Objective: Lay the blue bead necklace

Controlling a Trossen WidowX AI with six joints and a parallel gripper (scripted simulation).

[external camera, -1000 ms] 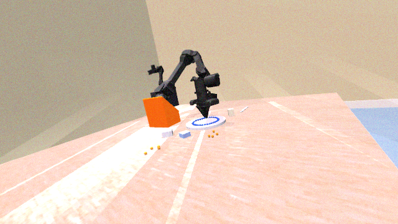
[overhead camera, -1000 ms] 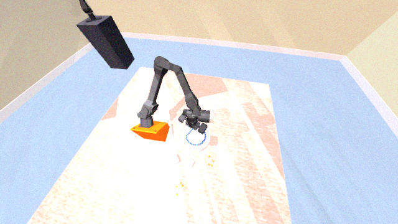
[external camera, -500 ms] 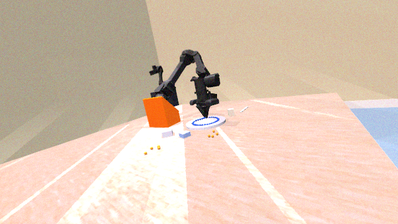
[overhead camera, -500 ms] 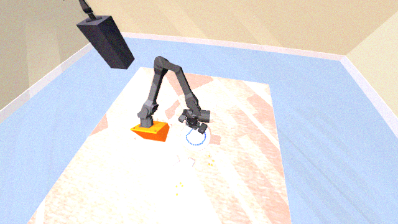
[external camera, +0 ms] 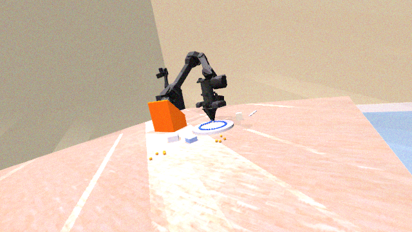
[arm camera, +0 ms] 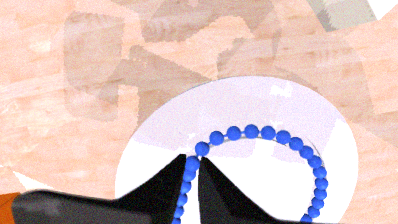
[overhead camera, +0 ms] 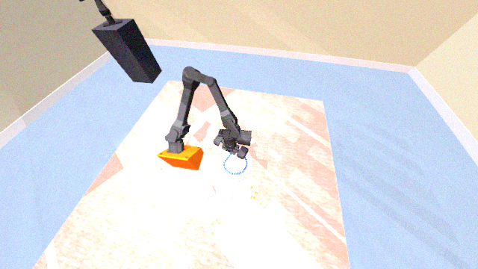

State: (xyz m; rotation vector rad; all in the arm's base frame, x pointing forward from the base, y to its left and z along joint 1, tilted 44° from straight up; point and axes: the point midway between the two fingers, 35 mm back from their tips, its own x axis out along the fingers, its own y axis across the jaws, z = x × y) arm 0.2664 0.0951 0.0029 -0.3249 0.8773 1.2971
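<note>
Right now the round white bead board is 5 cm to the right of my gripper tip, 3 cm ahead of it and 1 cm below it. The rest, counted from my gripper tip: white block: 22 cm to the right, 7 cm behind, 1 cm below; then light blue cube: 22 cm to the right, 2 cm ahead, 1 cm below; then beige cube: 11 cm ahead, 8 cm to the left.
</note>
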